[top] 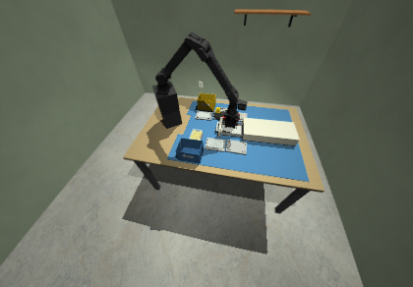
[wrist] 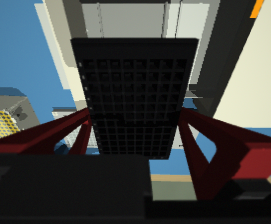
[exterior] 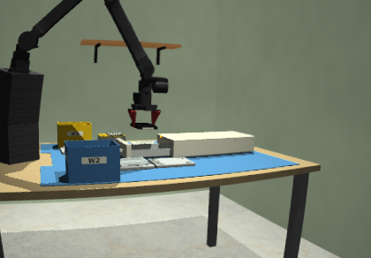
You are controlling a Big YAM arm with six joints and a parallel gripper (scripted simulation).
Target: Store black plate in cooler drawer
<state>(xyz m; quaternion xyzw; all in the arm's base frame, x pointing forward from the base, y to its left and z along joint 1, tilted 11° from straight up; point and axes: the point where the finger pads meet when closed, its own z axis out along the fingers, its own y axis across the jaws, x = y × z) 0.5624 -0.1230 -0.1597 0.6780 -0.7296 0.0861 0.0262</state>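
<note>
My gripper is now 120 mm above the drawer, 30 mm to the right of it and 30 mm short of it. Round my hand: work nest N2: 150 mm to the right, 140 mm below, 60 mm ahead; cream cooler CD: 180 mm ahead, 110 mm below, 20 mm to the left; black plate: right at my hand.
</note>
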